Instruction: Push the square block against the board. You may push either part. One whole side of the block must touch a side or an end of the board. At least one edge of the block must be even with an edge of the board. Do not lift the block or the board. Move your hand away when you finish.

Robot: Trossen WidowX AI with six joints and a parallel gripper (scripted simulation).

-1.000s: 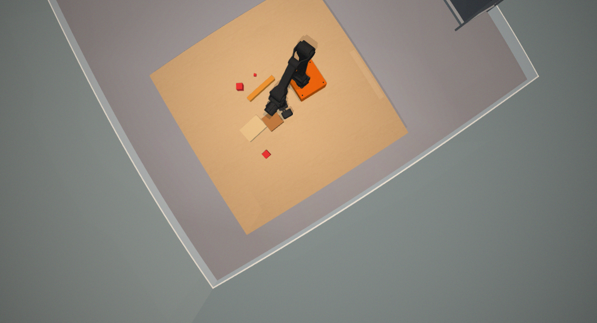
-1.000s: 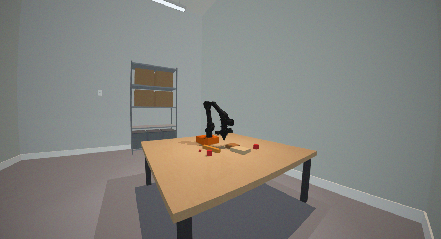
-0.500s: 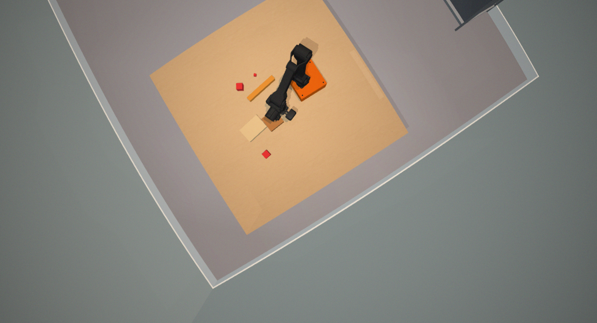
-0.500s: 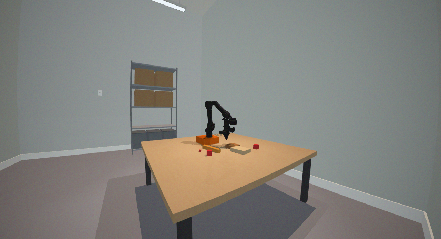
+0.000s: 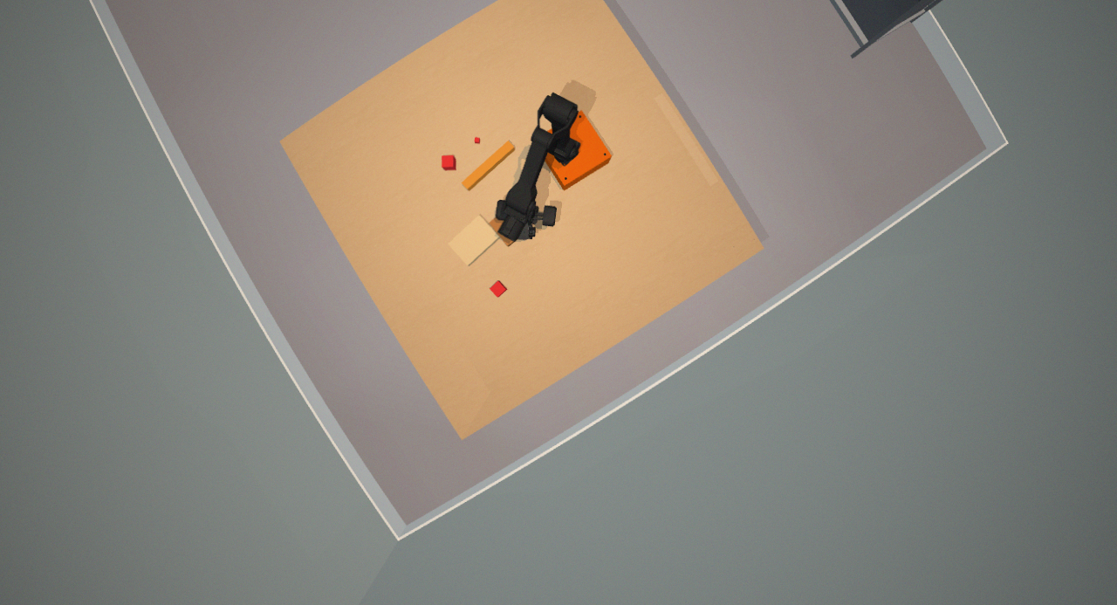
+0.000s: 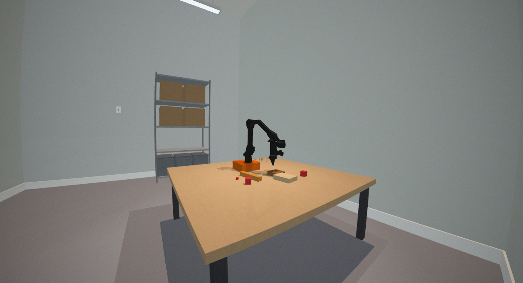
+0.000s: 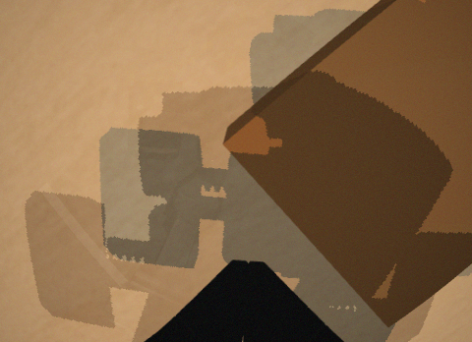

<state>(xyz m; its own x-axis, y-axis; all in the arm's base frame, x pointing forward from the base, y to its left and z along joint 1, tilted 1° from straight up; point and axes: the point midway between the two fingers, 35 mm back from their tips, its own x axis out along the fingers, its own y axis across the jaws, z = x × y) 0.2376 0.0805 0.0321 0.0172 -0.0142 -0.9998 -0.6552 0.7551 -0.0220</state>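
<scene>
Right now the brown square block is 6 cm ahead of my gripper tip, 5 cm below it and 3 cm to the right of it. From my gripper tip the other things lie so: tiny red cube: 34 cm to the right, 6 cm below, 5 cm behind; pale slab: 19 cm ahead, 8 cm to the right, 5 cm below; long orange board: 24 cm to the right, 5 cm below, 2 cm behind.
</scene>
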